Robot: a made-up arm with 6 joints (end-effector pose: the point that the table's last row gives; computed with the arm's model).
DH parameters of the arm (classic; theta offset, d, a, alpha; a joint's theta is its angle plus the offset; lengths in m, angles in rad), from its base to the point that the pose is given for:
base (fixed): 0 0.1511 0 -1.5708
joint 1: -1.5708 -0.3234 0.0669 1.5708
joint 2: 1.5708 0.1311 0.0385 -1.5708
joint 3: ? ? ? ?
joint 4: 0 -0.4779 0.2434 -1.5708
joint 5: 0 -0.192 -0.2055 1.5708
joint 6: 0 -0.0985 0.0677 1.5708
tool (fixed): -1.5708 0.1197 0 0
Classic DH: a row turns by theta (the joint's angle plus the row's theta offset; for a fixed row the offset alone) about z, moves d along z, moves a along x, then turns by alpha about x.
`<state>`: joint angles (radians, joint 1 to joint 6).
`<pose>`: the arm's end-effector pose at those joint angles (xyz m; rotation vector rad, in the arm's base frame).
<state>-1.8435 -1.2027 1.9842 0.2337 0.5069 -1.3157</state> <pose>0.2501 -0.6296 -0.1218 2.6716 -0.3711 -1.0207</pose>
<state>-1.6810 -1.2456 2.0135 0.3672 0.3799 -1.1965</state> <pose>0.2643 -0.6425 -0.1373 2.3525 -0.2027 -1.0439</pose>
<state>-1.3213 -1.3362 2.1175 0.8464 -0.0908 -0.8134</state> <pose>0.3959 -0.5700 -0.2172 1.5133 0.4478 -0.7020</pose>
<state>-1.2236 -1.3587 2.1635 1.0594 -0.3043 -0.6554</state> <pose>0.4444 -0.4745 -0.2802 1.2365 0.7076 -0.4344</pose>
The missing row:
joint 3: 0 0.0948 -0.0329 1.5708
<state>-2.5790 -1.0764 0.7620 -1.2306 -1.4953 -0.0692</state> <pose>-0.0024 -0.8713 0.4721 -0.4180 1.6261 -1.4884</pose>
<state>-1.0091 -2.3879 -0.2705 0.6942 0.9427 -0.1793</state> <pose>-0.0951 -0.6637 0.4469 1.9608 -0.2015 0.2360</pose>
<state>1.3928 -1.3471 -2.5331 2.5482 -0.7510 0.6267</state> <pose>0.3178 0.2117 0.7863 -1.7208 -0.8880 0.0302</pose>
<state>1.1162 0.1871 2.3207 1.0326 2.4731 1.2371</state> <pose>-0.1539 -0.7376 0.3034 0.5142 0.4333 1.0053</pose>
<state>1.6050 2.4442 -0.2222 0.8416 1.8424 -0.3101</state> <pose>-0.1956 -0.6706 0.0906 -0.6895 -0.9539 1.4375</pose>
